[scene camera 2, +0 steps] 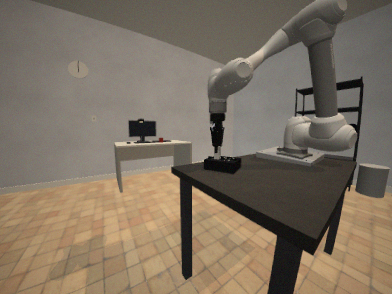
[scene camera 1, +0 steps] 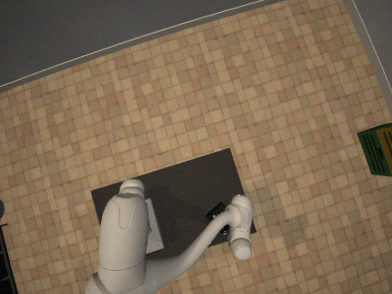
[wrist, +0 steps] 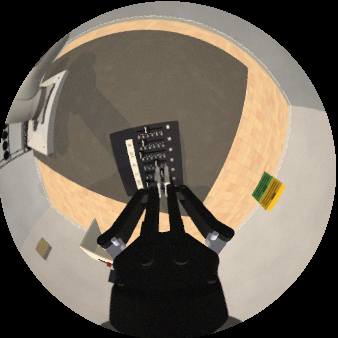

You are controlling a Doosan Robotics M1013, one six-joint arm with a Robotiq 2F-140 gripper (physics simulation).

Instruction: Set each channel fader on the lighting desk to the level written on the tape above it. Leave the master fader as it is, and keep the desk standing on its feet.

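Pixels of known places: gripper, fingertip midpoint: [scene camera 2: 217, 158] [wrist: 161, 172]; arm's base, origin of the base link: [scene camera 2: 294, 154].
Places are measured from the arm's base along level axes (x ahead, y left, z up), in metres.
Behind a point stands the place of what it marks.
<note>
The black lighting desk [scene camera 1: 217, 209] @(z 0.018, x 0.591, y -0.010 m) [scene camera 2: 222, 165] @(z -0.001, x 0.660, y -0.023 m) [wrist: 119, 150] @(z 0.017, x 0.542, y -0.075 m) stands level on the dark table [scene camera 1: 185, 175] @(z -0.038, x 0.408, y 0.265 m) [scene camera 2: 280, 185] @(z -0.038, x 0.570, y 0.216 m) [wrist: 175, 75] @(z -0.038, x 0.579, y 0.152 m). In the wrist view a white tape strip [wrist: 133, 161] @(z 0.017, x 0.579, y -0.087 m) runs along its left side; its numbers are too small to read surely. The master fader [wrist: 145, 129] @(z 0.030, x 0.583, y -0.014 m) sits at the top, left of mid-slot. Two channel faders, the upper one [wrist: 143, 143] @(z 0.030, x 0.589, y -0.040 m) and the lower one [wrist: 141, 155] @(z 0.030, x 0.593, y -0.063 m), sit further left; another fader [wrist: 156, 163] @(z 0.030, x 0.626, y -0.068 m) is nearer mid-slot. My gripper [scene camera 2: 217, 154] @(z 0.019, x 0.645, y -0.086 m) [wrist: 161, 172] @(z 0.019, x 0.645, y -0.086 m) points down, shut on a fader knob in the desk's lower half. The fingers hide that knob and parts of nearby slots.
The arm's white base plate [scene camera 1: 156, 232] @(z 0.000, x 0.125, y -0.096 m) [scene camera 2: 265, 154] @(z -0.005, x 0.150, y -0.137 m) [wrist: 50, 120] @(z -0.016, x 0.143, y -0.073 m) is on the table's other side. The desk is near a table edge. A green and yellow box [scene camera 1: 375, 152] [wrist: 268, 191] is beyond the table. A white side table [scene camera 2: 150, 146] with a monitor [scene camera 2: 142, 128] stands behind.
</note>
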